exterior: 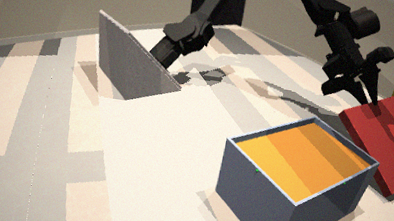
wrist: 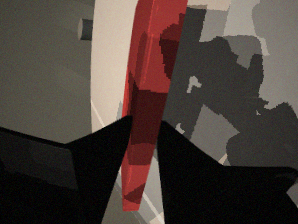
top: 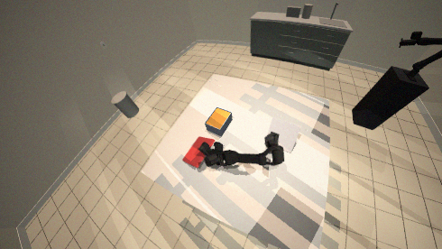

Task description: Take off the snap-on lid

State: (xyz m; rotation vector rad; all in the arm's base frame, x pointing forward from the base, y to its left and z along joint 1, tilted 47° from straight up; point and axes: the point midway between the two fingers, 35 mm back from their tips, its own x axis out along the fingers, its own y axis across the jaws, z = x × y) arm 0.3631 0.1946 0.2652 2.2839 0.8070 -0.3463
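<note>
My gripper tip is 8 cm short of the lid and 4 cm above it. Also, from my gripper tip: storage box (6 cm ahead, 30 cm to the right, 4 cm below).
</note>
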